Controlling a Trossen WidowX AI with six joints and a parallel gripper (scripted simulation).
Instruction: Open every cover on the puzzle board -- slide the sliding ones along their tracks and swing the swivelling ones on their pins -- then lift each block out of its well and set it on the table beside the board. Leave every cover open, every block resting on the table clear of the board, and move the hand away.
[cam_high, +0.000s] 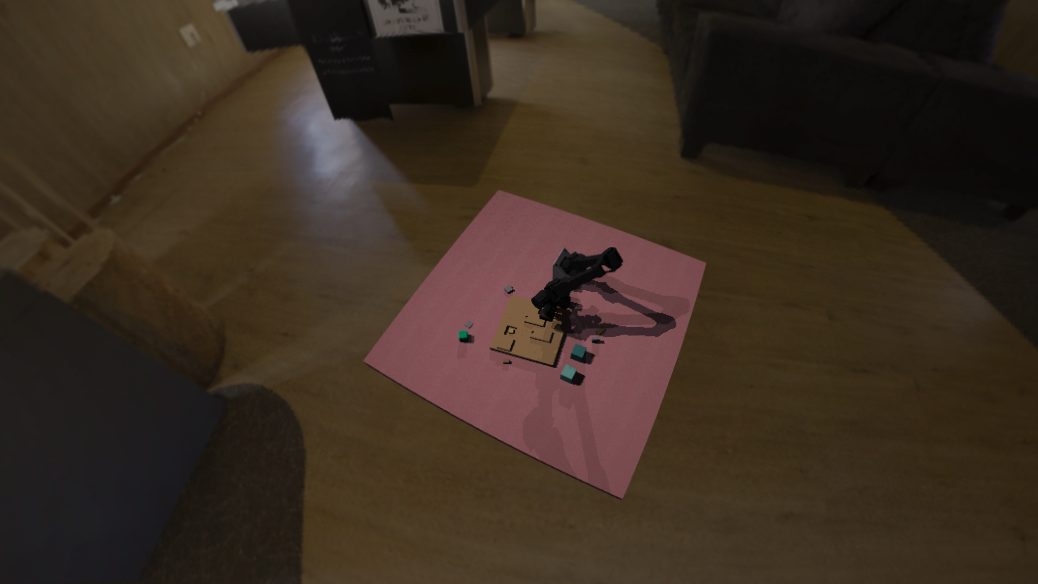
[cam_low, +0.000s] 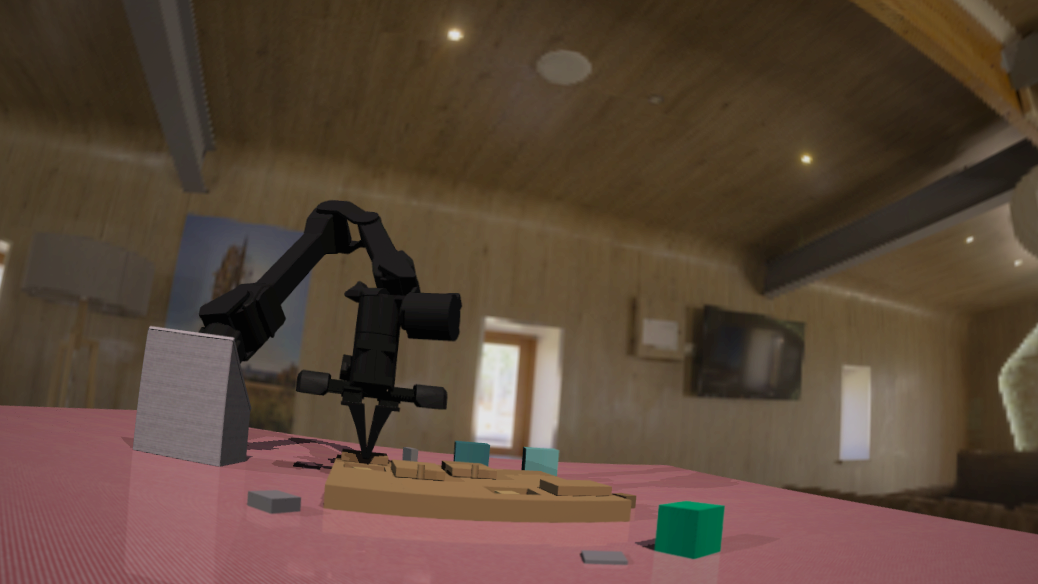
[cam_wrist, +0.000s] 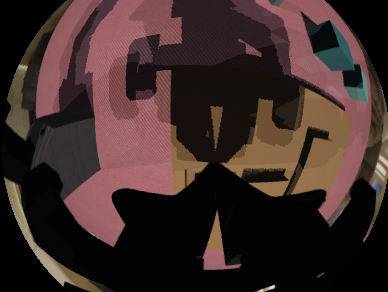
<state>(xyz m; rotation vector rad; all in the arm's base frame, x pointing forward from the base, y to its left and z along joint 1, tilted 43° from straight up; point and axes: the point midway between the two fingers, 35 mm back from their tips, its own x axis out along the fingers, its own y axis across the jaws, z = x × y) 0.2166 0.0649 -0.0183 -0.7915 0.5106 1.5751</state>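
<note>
The puzzle board is 12 cm ahead of my gripper tip, 3 cm to the right of it and 1 cm below it. The rest, counted from my gripper tip: dark teal block: 21 cm to the left, 13 cm ahead; then grey piece: 25 cm to the left, 3 cm ahead, 1 cm below; then orange piece: 24 cm to the left, 3 cm behind, 2 cm below.
</note>
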